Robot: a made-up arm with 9 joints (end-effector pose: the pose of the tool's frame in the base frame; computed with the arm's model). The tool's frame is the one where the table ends.
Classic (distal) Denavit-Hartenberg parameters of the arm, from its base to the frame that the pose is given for. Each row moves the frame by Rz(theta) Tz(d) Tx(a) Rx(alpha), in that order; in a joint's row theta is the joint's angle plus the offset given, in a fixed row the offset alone. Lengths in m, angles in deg.
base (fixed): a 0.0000  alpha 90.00  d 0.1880  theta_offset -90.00
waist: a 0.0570  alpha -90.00  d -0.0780  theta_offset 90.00
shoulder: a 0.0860  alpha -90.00  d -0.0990  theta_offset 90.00
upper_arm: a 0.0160  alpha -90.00  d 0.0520  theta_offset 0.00
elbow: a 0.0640  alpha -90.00  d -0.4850  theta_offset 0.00
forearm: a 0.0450  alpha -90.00  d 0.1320  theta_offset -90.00
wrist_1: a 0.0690  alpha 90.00  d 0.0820  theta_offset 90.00
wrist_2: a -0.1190  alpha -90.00  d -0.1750  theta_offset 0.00
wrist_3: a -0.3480  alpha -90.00  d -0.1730  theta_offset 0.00
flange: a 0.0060  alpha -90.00  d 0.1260  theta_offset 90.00
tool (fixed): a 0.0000  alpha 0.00  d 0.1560  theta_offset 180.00
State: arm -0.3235 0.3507 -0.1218 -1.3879 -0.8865 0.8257 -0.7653 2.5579 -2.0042
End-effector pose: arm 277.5 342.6 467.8 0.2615 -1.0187 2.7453
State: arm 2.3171 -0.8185 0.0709 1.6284 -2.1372 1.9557 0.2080 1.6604 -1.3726
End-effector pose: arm 132.3 -193.6 -494.4 -2.6874 0.2143 1.1826
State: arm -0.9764 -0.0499 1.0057 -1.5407 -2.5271 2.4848 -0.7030 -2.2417 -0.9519
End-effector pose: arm 1224.4 41.4 179.2 -1.3922 0.6563 -0.8989
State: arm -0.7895 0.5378 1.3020 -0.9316 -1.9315 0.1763 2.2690 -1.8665 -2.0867
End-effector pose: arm 47.8 43.4 -199.8 0.6447 0.4657 -2.8264
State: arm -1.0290 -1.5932 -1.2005 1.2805 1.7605 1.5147 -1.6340 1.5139 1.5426
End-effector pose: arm 172.6 646.3 93.4 -2.0281 1.2491 -2.3110
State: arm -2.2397 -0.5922 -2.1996 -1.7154 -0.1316 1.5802 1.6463 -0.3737 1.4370
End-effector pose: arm -620.6 179.7 383.1 1.4898 -0.0692 0.4355
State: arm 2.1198 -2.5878 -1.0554 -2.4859 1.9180 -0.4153 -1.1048 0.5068 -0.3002
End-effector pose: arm 616.3 -384.3 -531.4 -2.7908 -0.5046 -0.8396
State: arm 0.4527 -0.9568 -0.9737 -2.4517 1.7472 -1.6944 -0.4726 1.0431 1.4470
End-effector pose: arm -71.5 406.7 -240.3 2.8641 -0.0709 -2.0835
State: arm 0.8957 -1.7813 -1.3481 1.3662 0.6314 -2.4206 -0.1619 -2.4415 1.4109
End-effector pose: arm -254.9 -114.4 270.3 2.2078 0.7785 -0.7208
